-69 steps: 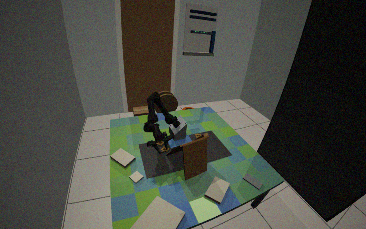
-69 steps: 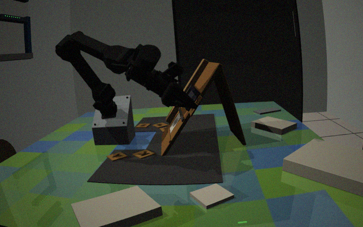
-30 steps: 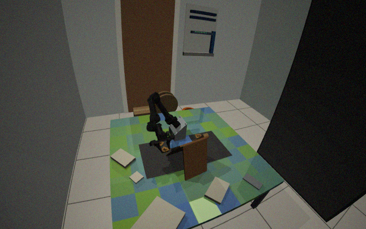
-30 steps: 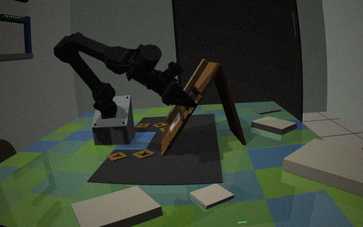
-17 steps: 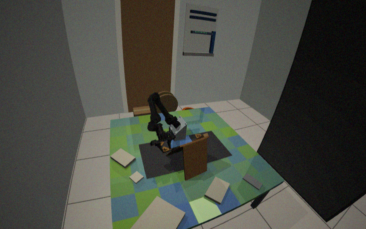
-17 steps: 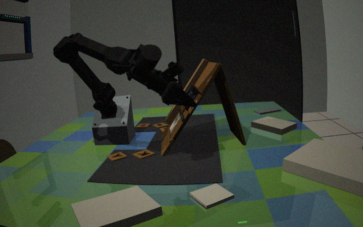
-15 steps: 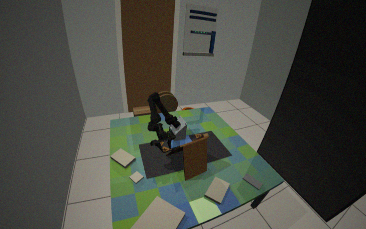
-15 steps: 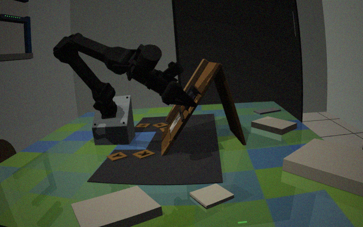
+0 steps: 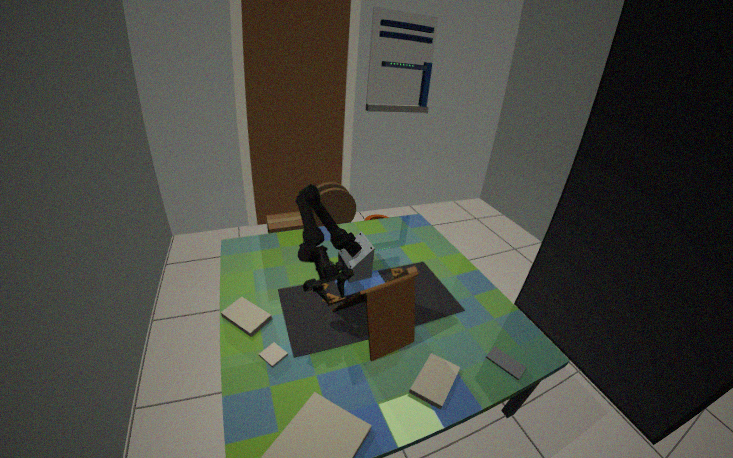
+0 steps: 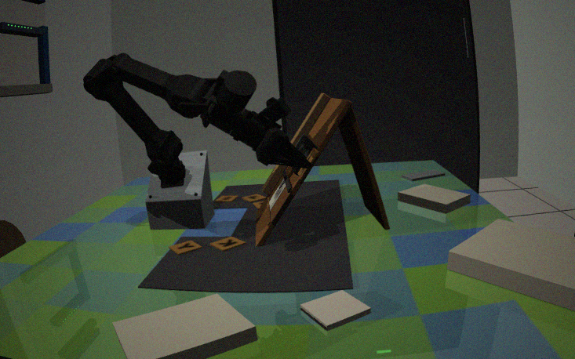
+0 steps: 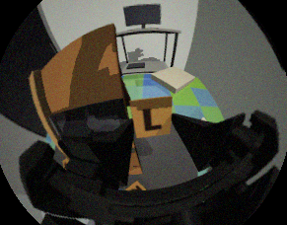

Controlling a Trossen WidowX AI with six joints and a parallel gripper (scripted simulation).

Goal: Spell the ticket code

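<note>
My gripper tip is now 6 cm past the white ticket, 15 cm to the right of it and 9 cm above it. From my gripper tip the other things lie so: dark mat (14 cm behind, 22 cm to the left, 17 cm below); then orange letter tile marked l (right at my gripper tip); then orange letter tile marked f (15 cm behind, 42 cm to the left, 17 cm below).
</note>
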